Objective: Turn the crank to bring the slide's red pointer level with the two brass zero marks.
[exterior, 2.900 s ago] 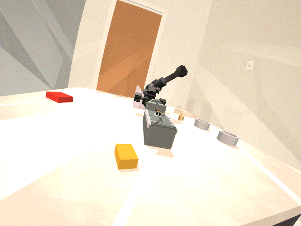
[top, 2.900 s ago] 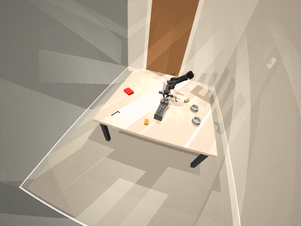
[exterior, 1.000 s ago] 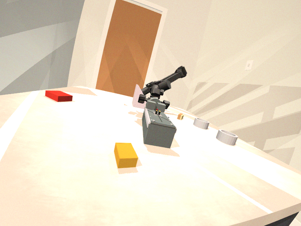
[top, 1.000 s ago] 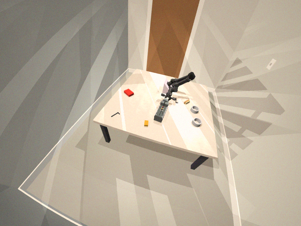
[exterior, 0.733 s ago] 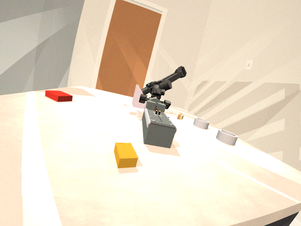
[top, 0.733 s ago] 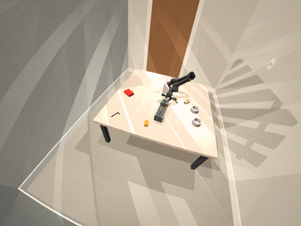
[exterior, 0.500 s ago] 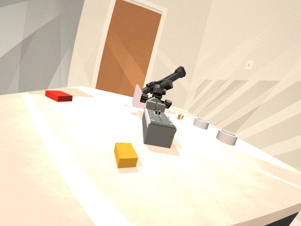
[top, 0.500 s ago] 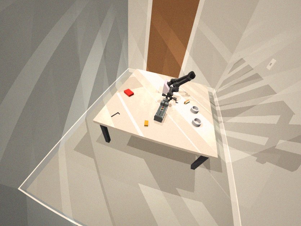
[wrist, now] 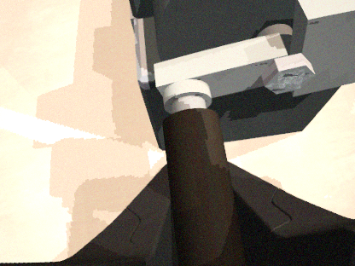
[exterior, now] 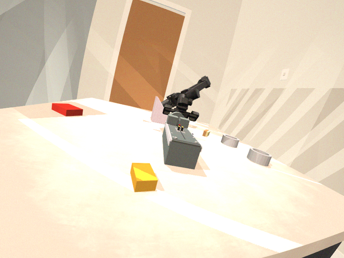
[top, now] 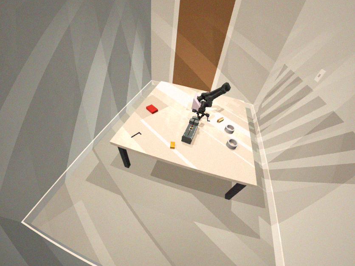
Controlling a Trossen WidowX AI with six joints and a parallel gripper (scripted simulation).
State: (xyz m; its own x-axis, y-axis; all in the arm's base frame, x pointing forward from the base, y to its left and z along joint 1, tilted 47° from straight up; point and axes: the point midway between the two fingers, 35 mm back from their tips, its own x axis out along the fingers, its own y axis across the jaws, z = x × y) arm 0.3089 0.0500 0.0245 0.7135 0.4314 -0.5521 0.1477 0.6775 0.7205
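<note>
Right now my gripper tip is 130 mm short of the red pointer, 50 mm to the left of it and 30 mm below it. From my gripper tip the other things lie so: dark brown crank handle 30 mm above, 20 mm behind; then yellow block 360 mm ahead, 180 mm to the right, 40 mm below; then tan block 250 mm to the left, 150 mm behind, 40 mm below.
</note>
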